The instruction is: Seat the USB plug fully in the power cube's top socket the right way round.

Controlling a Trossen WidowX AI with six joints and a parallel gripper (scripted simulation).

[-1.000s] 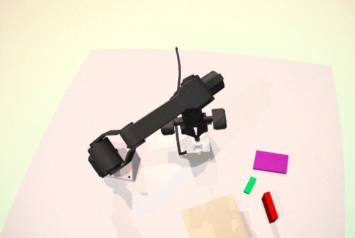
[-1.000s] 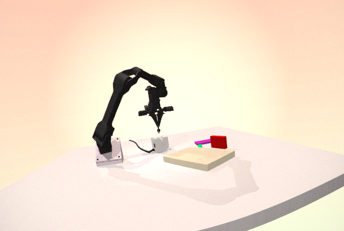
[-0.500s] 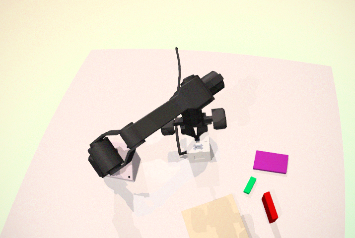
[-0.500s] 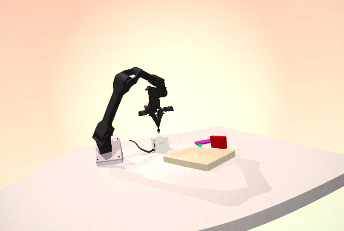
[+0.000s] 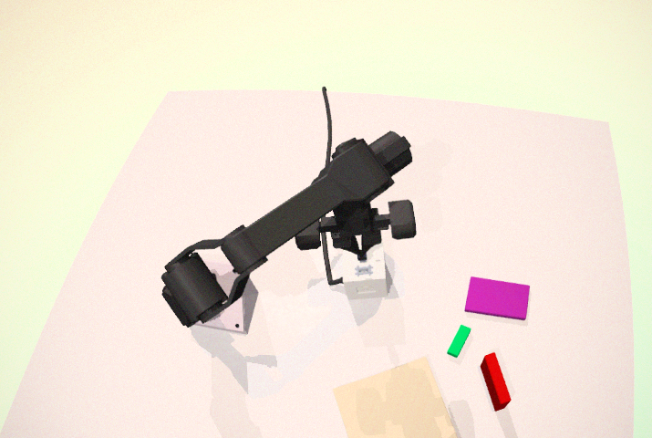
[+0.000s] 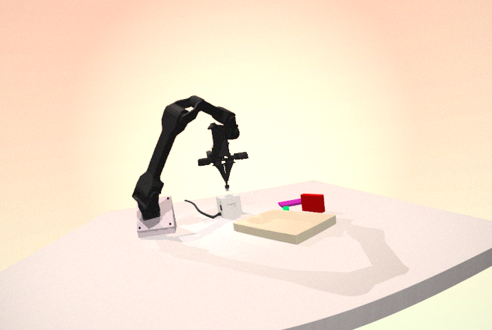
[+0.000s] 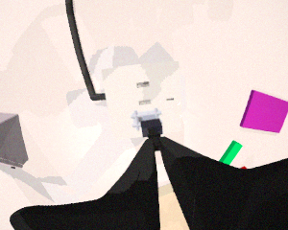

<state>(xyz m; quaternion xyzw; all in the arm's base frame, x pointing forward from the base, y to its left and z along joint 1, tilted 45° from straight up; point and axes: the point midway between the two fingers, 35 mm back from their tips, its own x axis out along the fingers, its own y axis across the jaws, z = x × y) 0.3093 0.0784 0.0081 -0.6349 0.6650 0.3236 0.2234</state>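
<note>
My gripper tip is now 2 cm above the dark USB plug. From my gripper tip the other things lie so: red block 24 cm ahead, 21 cm to the right, 10 cm below; then magenta flat block 26 cm ahead, 3 cm to the right, 13 cm below; then green block 18 cm ahead, 12 cm to the right, 13 cm below.
</note>
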